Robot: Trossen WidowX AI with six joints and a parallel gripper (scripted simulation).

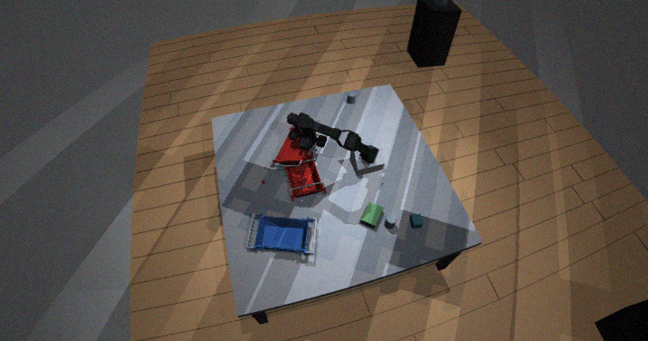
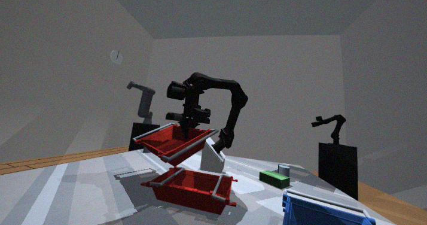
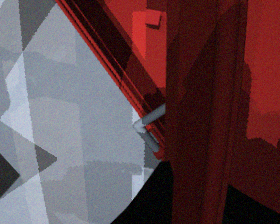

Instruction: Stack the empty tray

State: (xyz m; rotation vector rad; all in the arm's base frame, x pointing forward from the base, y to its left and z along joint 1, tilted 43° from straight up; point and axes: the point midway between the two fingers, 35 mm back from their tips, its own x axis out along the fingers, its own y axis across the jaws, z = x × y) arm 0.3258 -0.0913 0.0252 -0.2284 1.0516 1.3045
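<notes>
The red tray lies 70 mm ahead of my gripper tip and 40 mm to the right of it. From my gripper tip the other things lie so: teal cube 480 mm behind, 470 mm to the left, 160 mm below; green block 260 mm behind, 380 mm to the left, 170 mm below; red bit 280 mm ahead, 50 mm to the left, 180 mm below.
</notes>
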